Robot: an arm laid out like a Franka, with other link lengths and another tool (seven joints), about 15 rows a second.
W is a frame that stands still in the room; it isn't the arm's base.
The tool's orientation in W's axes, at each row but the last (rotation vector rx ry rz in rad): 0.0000, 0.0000, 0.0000; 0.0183, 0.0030, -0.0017; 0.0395, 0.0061, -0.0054; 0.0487, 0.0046, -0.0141; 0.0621, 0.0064, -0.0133; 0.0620, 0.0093, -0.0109; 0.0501, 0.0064, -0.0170
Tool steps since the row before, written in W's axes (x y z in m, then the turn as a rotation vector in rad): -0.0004, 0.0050, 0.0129, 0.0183, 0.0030, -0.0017; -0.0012, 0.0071, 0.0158, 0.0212, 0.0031, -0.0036; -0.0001, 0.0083, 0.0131, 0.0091, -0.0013, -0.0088; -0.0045, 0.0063, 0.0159, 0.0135, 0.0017, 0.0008; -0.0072, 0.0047, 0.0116, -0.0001, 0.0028, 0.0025; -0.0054, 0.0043, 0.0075, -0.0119, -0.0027, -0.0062; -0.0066, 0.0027, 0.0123, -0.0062, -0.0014, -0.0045
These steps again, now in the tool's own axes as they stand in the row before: -0.0004, 0.0050, 0.0129, 0.0183, 0.0030, -0.0017; -0.0013, 0.0074, 0.0157, 0.0212, 0.0031, -0.0036; -0.0002, 0.0088, 0.0128, 0.0092, -0.0016, -0.0087; -0.0047, 0.0070, 0.0156, 0.0135, 0.0019, 0.0008; -0.0073, 0.0053, 0.0112, -0.0002, 0.0029, 0.0023; -0.0055, 0.0047, 0.0072, -0.0118, -0.0032, -0.0061; -0.0067, 0.0032, 0.0121, -0.0061, -0.0017, -0.0045
